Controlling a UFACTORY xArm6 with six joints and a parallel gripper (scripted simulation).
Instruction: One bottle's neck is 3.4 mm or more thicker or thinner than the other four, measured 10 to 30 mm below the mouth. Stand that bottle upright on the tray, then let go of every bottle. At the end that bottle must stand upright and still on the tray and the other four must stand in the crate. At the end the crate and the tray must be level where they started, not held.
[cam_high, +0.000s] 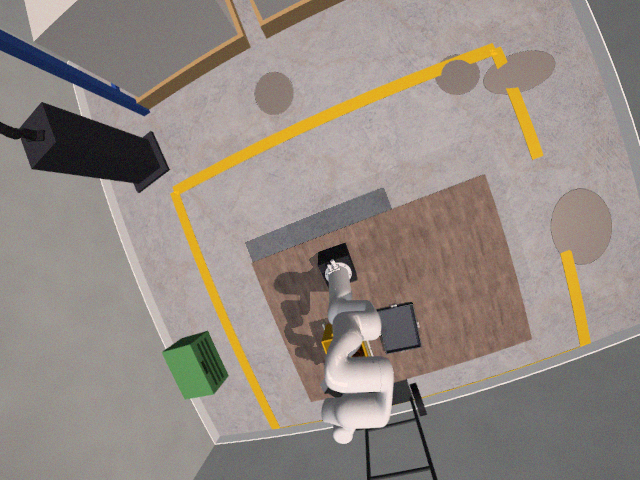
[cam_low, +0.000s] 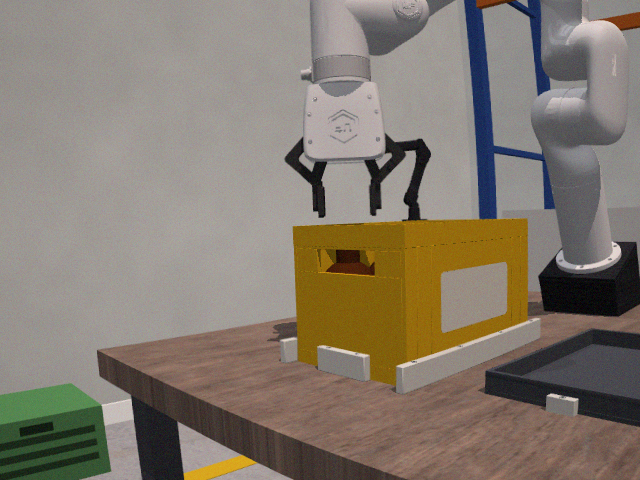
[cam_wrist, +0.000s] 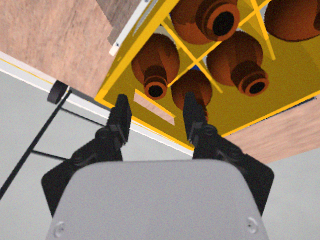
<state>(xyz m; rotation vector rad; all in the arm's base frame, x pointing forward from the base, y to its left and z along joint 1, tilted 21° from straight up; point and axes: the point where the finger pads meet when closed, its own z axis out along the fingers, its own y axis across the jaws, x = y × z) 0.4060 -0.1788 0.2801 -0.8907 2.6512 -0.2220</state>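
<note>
Now: hand 12 cm above the yellow crate, 8 cm past it and 5 cm to the right of it. Also, from my hand: dark tray 33 cm to the left, 19 cm below, 5 cm behind.
</note>
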